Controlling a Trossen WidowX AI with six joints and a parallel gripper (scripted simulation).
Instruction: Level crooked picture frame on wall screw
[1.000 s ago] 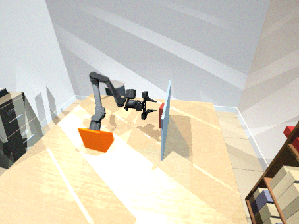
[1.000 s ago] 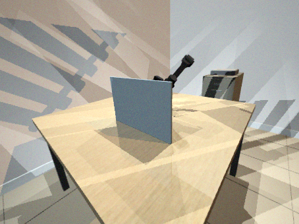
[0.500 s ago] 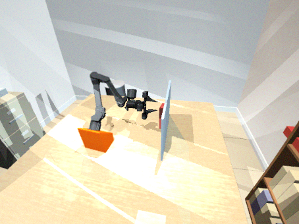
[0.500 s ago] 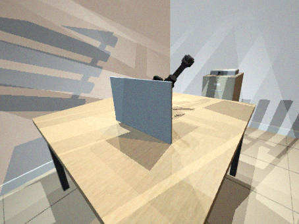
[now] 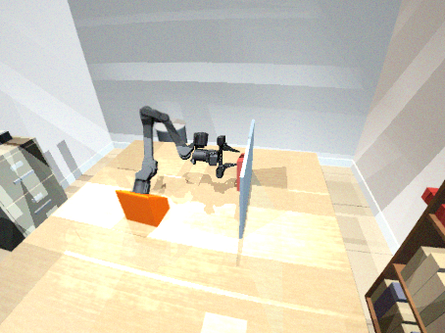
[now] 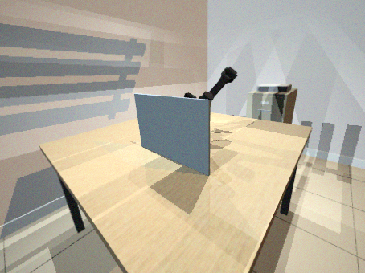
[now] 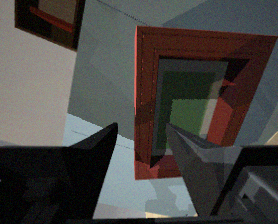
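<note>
Now: gripper tip 20 mm short of the red picture frame, 20 mm to the left of it and 50 mm above it. From my gripper tip the other things lie so: pale blue wall panel: 30 mm ahead, 20 mm to the right, 60 mm below.
</note>
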